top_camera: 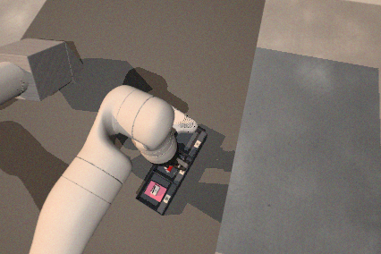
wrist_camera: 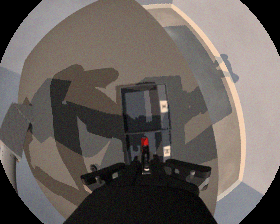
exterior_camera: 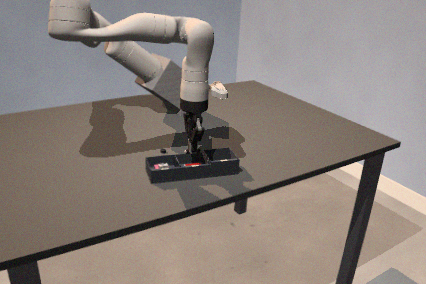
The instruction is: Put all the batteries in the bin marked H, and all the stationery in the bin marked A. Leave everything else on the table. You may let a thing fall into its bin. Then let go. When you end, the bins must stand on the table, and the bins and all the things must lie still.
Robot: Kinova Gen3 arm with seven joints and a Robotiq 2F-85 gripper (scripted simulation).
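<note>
The three joined bins is 60 mm below my hand and 10 mm ahead of it. Also, from my hand: small white thing: 80 mm to the right, 50 mm below, 20 mm behind; flat pink piece: 80 mm to the right, 70 mm below, 20 mm behind; red battery: 70 mm below.
</note>
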